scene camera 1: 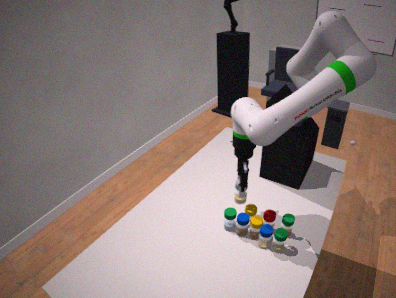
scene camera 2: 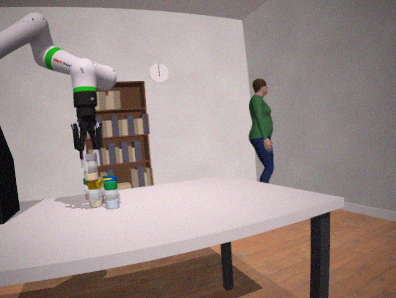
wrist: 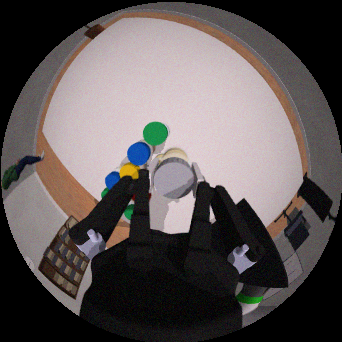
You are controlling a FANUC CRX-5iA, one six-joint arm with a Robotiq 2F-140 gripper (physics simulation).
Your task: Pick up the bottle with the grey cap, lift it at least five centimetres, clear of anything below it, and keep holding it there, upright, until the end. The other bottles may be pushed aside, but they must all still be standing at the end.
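Places are measured from the arm's base along level axes (x left, y ahead, z down), in millimetres.
Pixels of known places: gripper, fingertip midpoint: [scene camera 1: 240, 191] [scene camera 2: 90, 166] [wrist: 174, 167]; arm's base, origin of the base link: [wrist: 260, 280].
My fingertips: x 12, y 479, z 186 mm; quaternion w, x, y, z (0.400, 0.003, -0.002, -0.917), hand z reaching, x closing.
Observation:
Ahead of a thing's pixels: the offset from my fingertips to its top centre. Level surfaces: height alone.
The bottle with the grey cap {dx +1, dy -1, dz -52 mm} [scene camera 1: 240, 197] [scene camera 2: 91, 165] [wrist: 174, 178] is upright and raised, its pale yellow base above the caps of the standing bottles in scene camera 1. My gripper [scene camera 1: 242, 186] [scene camera 2: 90, 158] [wrist: 174, 167] points down and is shut on it, one finger pad on each side. The other bottles stand on the table {dz +173 mm} [scene camera 1: 150, 240] [scene camera 2: 225, 210]: a green-capped one {dx -1, dy +70, dz +68 mm} [scene camera 1: 230, 220] [scene camera 2: 111, 195] [wrist: 155, 133], a blue-capped one {dx +62, dy +63, dz +68 mm} [scene camera 1: 243, 219] [wrist: 138, 153], a yellow-capped one {dx +119, dy +42, dz +68 mm} [scene camera 1: 256, 222], a red-capped one {dx +146, dy -23, dz +68 mm} [scene camera 1: 270, 216] and several more. The rear yellow-capped bottle {dx +59, dy -5, dz +68 mm} [scene camera 1: 251, 209] [scene camera 2: 95, 194] also stands.
The standing bottles form a close group beside and below the held bottle. The black robot pedestal [scene camera 1: 285, 155] stands behind them at the table's far end. A bookcase [scene camera 2: 147, 120] and a person in green [scene camera 2: 261, 117] are away from the table.

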